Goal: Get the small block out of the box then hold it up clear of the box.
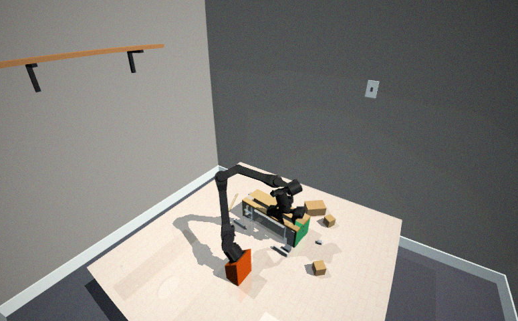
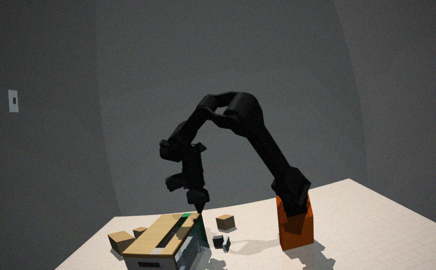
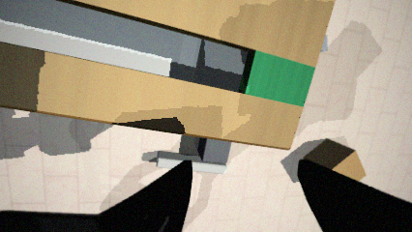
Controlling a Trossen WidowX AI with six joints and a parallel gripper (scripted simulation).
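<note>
My gripper tip is 140 mm above the dark grey block, 40 mm past it and 20 mm to the left of it. The rest, counted from my gripper tip: clear-fronted box: 140 mm to the left, 90 mm below, 50 mm ahead.
</note>
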